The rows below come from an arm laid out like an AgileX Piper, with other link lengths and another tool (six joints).
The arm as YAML. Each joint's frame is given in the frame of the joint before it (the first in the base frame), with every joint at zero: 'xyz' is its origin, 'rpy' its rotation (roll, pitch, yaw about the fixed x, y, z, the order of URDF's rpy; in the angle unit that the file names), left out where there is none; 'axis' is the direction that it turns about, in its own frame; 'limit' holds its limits. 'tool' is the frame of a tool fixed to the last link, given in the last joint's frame.
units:
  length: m
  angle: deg
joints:
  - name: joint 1
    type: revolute
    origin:
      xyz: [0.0, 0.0, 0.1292]
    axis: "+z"
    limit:
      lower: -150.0
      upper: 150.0
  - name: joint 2
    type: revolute
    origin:
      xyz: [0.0, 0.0, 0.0]
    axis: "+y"
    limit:
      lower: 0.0
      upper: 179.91
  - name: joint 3
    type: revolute
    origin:
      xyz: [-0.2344, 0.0, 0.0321]
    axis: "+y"
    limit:
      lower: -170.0
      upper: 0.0
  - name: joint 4
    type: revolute
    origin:
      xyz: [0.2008, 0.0, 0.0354]
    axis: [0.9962, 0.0, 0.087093]
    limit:
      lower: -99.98
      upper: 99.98
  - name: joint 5
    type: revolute
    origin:
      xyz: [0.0, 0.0, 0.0]
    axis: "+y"
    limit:
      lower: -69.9
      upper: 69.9
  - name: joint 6
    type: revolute
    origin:
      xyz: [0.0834, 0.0, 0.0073]
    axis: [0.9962, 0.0, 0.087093]
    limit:
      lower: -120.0
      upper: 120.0
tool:
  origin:
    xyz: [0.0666, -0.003, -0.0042]
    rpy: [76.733, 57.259, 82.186]
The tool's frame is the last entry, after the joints.
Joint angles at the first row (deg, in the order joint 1, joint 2, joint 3, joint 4, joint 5, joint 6):
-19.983 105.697 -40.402 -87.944 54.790 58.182
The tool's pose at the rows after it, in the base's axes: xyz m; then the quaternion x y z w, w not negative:
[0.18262 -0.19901 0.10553 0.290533 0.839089 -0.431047 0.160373]
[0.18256 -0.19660 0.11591 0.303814 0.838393 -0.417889 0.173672]
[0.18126 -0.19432 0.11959 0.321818 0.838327 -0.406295 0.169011]
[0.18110 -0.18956 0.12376 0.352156 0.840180 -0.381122 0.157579]
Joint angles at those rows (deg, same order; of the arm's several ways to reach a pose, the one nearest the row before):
-19.982 104.375 -40.402 -86.712 53.663 58.034
-19.984 100.954 -40.758 -83.915 52.540 55.550
-19.982 99.626 -41.875 -79.706 52.411 52.684
-19.984 98.102 -44.409 -71.838 52.409 47.316

